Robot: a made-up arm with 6 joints.
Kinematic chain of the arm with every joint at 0, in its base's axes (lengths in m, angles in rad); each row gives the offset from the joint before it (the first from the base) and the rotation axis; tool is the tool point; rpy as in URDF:
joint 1: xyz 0 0 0.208 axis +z
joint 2: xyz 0 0 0 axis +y
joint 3: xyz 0.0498 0 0.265 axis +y
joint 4: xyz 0.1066 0 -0.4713 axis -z
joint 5: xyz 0 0 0 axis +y
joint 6: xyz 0.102 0 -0.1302 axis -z
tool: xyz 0 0 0 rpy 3.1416 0 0
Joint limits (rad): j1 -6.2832..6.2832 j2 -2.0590..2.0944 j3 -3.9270..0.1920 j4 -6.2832..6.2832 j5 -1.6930..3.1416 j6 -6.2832..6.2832
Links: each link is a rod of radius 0.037 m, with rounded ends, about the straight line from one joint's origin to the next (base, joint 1, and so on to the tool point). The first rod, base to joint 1, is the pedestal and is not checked.
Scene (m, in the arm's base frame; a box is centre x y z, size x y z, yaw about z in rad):
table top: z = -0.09
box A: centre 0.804 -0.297 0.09 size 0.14 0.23 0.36 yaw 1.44
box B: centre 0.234 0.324 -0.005 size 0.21 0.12 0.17 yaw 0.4
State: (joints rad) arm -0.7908 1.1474 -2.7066 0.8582 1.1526 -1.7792
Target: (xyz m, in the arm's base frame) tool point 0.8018 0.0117 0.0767
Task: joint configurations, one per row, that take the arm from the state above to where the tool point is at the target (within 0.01 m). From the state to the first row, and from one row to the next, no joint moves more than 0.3 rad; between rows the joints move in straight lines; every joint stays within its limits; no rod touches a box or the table.
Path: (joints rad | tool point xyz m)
1: -0.6283 1.2432 -2.9290 0.7328 1.0816 -1.6963 | 0.7373 -0.4803 0.3740
2: -0.4657 1.3391 -3.1514 0.6075 1.0106 -1.6133 | 0.7860 -0.3592 0.4291
3: -0.3032 1.4349 -3.3739 0.4821 0.9397 -1.5304 | 0.8017 -0.2290 0.4838
4: -0.2555 1.3698 -3.1256 0.5701 1.1155 -1.5926 | 0.8523 -0.1824 0.3713
5: -0.2078 1.3048 -2.8773 0.6580 1.2913 -1.6548 | 0.8674 -0.1223 0.2605
6: -0.1601 1.2398 -2.6291 0.7460 1.4670 -1.7170 | 0.8489 -0.0553 0.1601
7: -0.1125 1.1747 -2.3808 0.8339 1.6428 -1.7792 | 0.8018 0.0117 0.0767

